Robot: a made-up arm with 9 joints. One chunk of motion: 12 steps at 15 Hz.
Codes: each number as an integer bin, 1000 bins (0 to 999) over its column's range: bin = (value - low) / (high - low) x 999, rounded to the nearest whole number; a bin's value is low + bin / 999 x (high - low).
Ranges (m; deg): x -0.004..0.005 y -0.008..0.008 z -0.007..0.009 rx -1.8..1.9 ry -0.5..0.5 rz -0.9..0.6
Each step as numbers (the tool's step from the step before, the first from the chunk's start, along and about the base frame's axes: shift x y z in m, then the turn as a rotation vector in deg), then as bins.
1 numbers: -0.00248 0.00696 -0.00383 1.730 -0.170 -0.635
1 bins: 169 934 198 953 330 176
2 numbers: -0.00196 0.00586 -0.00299 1.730 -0.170 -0.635
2 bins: 226 865 250 953 330 176
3 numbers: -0.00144 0.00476 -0.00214 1.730 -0.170 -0.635
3 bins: 284 797 303 953 330 176
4 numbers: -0.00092 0.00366 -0.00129 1.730 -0.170 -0.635
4 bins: 342 728 357 953 330 176
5 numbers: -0.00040 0.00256 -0.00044 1.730 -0.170 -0.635
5 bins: 400 659 410 953 330 176
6 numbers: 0.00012 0.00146 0.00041 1.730 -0.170 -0.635
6 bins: 457 591 463 953 330 176
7 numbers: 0.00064 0.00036 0.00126 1.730 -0.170 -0.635
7 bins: 515 522 516 953 330 176
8 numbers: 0.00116 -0.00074 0.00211 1.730 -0.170 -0.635
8 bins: 573 453 569 953 330 176
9 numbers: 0.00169 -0.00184 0.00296 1.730 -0.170 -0.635
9 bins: 632 385 622 953 330 176
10 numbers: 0.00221 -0.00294 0.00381 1.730 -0.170 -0.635
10 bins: 689 316 675 953 330 176
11 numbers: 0.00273 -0.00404 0.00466 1.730 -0.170 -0.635
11 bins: 747 247 728 953 330 176
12 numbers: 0.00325 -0.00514 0.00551 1.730 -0.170 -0.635
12 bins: 805 179 781 953 330 176
